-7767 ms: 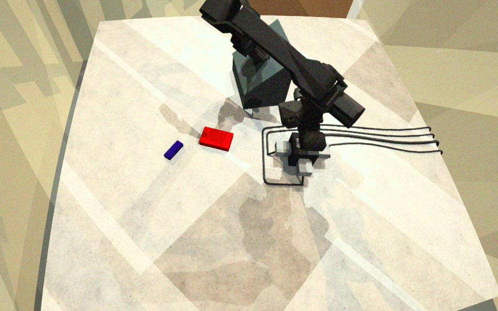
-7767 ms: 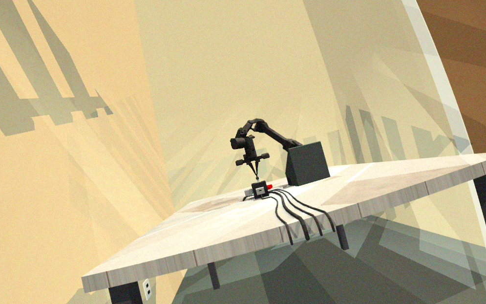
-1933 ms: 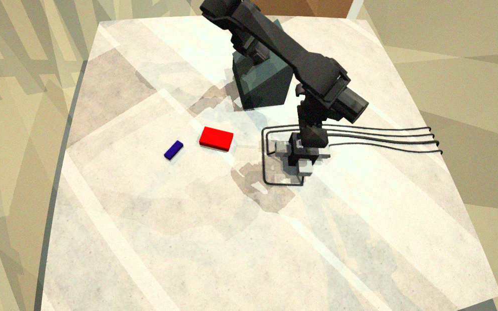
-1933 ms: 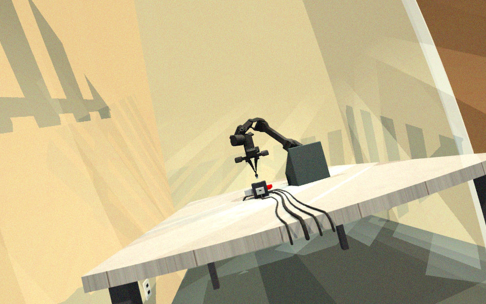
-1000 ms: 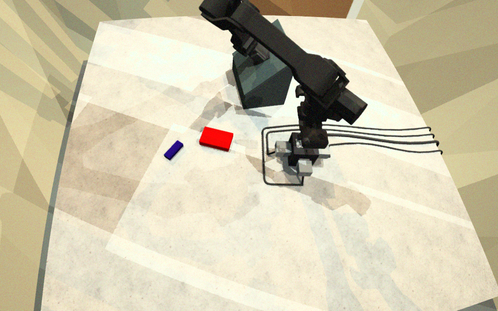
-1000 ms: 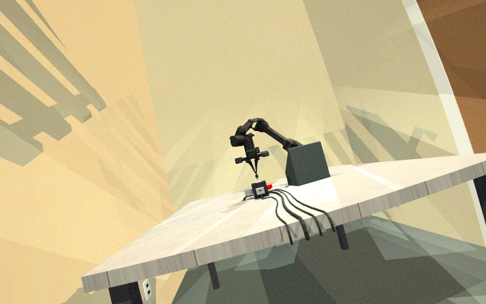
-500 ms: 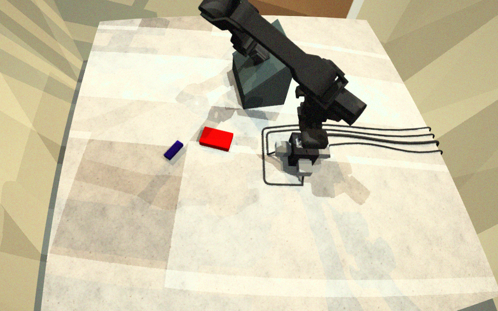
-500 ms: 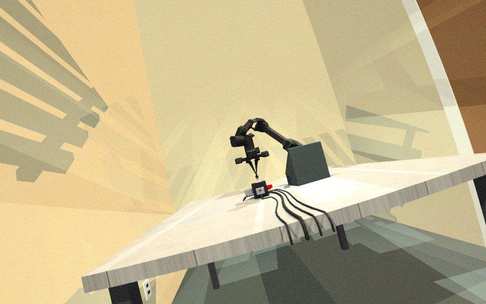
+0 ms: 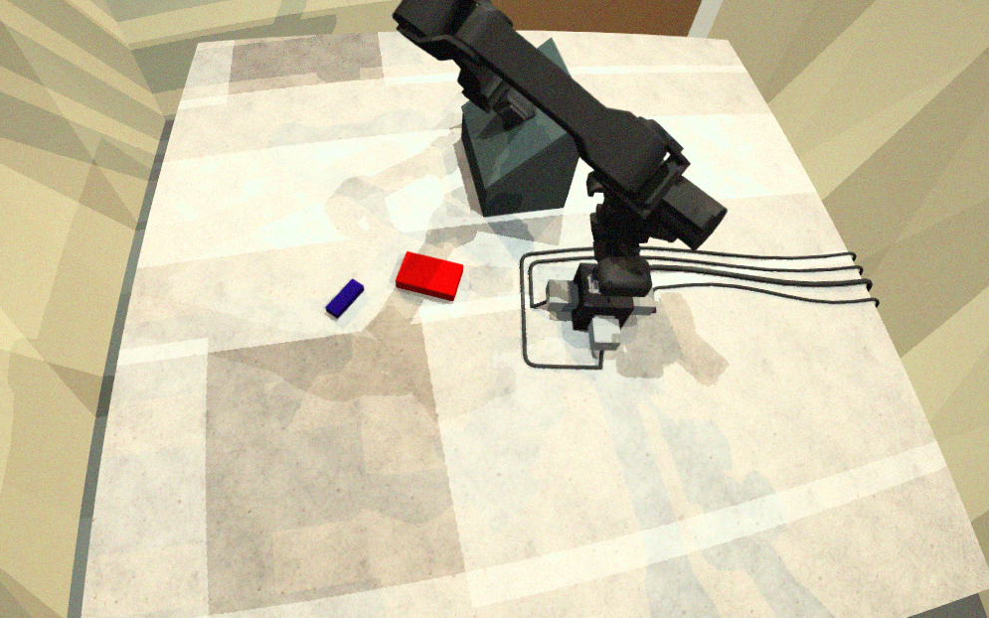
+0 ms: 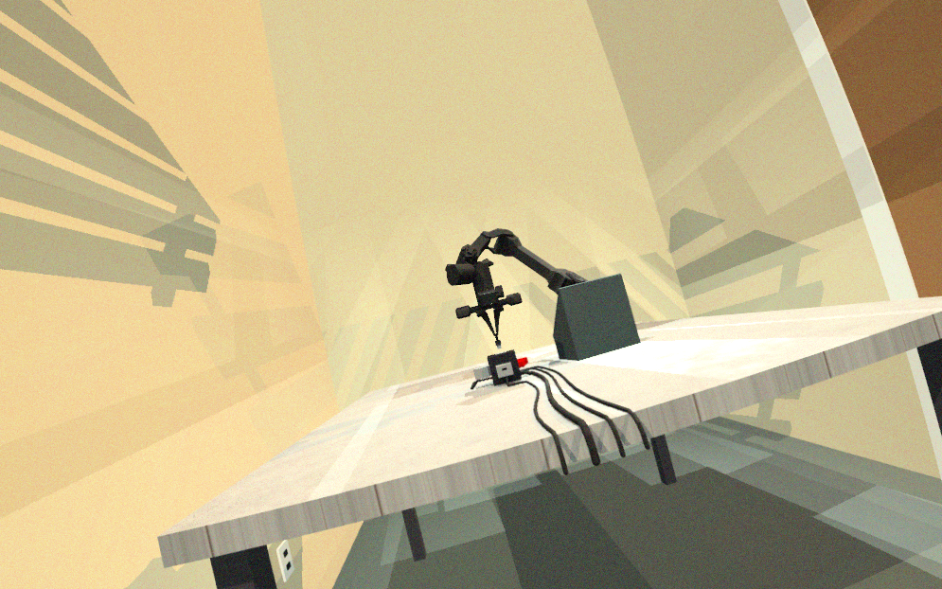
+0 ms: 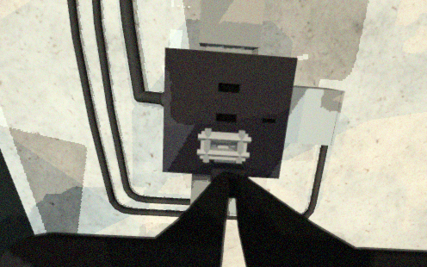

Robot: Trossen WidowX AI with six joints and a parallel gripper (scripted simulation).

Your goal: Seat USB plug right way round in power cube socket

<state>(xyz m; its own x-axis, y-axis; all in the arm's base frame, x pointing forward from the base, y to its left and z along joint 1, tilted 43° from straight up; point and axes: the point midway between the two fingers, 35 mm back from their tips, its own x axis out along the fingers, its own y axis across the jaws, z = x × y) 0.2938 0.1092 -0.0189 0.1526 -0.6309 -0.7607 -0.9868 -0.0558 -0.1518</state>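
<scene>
My gripper tip is now 20 mm above the USB plug. Round my gripper tip: red block 60 mm behind, 240 mm to the right, 120 mm below; then blue block 20 mm behind, 370 mm to the right, 120 mm below.
</scene>
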